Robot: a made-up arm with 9 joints.
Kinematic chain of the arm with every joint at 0, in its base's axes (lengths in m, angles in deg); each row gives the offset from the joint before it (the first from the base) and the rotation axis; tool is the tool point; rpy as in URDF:
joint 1: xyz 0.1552 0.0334 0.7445 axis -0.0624 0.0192 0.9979
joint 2: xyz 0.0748 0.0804 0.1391 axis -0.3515 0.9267 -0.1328
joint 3: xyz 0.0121 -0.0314 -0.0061 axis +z
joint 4: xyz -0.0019 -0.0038 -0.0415 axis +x
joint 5: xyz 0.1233 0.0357 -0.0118 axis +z
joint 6: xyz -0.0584 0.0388 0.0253 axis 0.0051 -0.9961 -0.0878
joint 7: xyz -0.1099 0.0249 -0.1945 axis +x
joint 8: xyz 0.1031 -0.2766 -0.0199 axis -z
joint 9: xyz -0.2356 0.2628 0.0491 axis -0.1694 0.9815 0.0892
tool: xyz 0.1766 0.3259 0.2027 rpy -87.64 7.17 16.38
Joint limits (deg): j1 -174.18..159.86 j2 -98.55..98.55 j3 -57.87..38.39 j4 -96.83..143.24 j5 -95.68..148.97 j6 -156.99..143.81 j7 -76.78..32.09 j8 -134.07..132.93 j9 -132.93..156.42
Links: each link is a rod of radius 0.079 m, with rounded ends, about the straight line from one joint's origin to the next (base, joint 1, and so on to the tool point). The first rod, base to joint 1, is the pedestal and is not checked.
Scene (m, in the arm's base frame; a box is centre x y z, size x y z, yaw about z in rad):
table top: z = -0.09
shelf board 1: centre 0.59 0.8 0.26 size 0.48 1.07 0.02 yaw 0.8
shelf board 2: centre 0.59 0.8 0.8 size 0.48 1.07 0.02 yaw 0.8
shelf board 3: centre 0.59 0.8 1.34 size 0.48 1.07 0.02 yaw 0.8
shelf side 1: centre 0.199 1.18 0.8 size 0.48 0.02 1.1 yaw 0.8
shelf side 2: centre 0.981 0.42 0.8 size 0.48 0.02 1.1 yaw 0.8
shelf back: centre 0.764 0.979 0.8 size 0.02 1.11 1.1 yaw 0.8
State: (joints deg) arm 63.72 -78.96 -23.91 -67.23 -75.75 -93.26 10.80 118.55 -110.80
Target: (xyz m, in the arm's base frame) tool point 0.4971 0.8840 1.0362
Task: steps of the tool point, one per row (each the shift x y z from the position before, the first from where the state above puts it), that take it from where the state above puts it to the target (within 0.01 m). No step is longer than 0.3 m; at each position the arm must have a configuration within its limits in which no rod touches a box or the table.
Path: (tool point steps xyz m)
1: -0.1853 0.1784 0.0166
2: -0.2357 0.0821 -0.0272
3: -0.2140 -0.0285 -0.0763
4: -0.0868 0.0416 0.1680
5: -0.0128 -0.0049 0.1620
6: 0.0477 -0.0422 0.1309
7: 0.0843 -0.0732 0.0896
8: 0.0941 -0.0996 0.0553
9: 0.0495 0.1123 0.0314
10: 0.0688 0.0979 0.0168
11: 0.0905 0.0769 -0.0081
12: 0.1138 0.0452 -0.0401

